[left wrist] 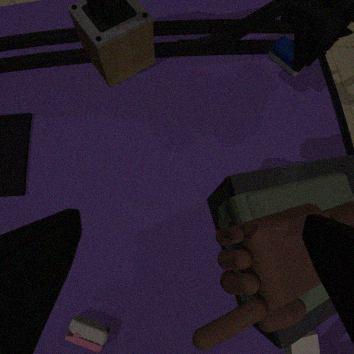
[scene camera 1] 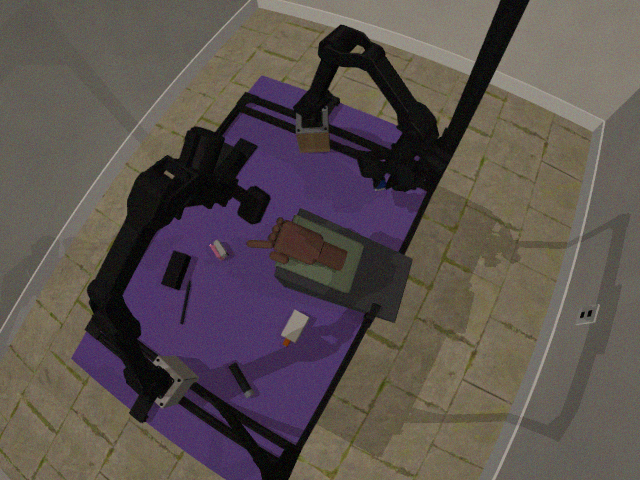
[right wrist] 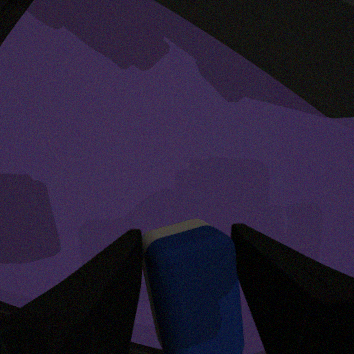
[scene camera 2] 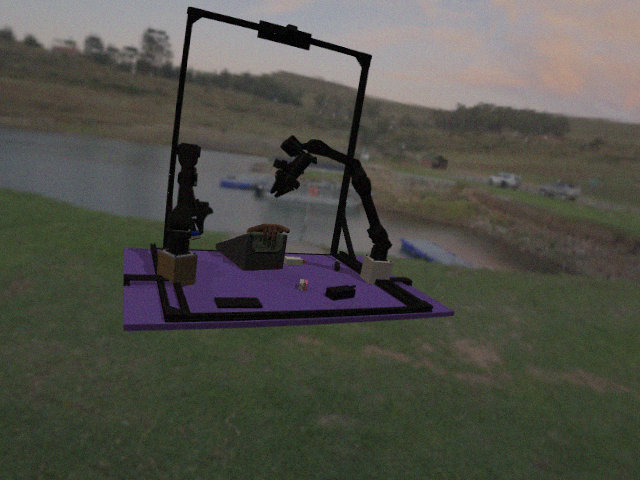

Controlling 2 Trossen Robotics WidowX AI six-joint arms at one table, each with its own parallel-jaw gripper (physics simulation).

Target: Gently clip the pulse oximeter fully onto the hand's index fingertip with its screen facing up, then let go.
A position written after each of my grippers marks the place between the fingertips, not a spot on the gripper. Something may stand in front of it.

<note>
My left gripper [scene camera 1: 250,185] is open, with nothing in its grasp. My right gripper [scene camera 1: 380,187] carries a blue block [right wrist: 189,267]; nothing else touches it. Also in view: a pulse oximeter [left wrist: 80,327].
My left gripper also shows in the left wrist view [left wrist: 194,223] and in scene camera 2 [scene camera 2: 272,195]. My right gripper shows as well in the left wrist view [left wrist: 300,67] and in the right wrist view [right wrist: 186,236]. The right wrist view misses the pulse oximeter: it is out of frame.
</note>
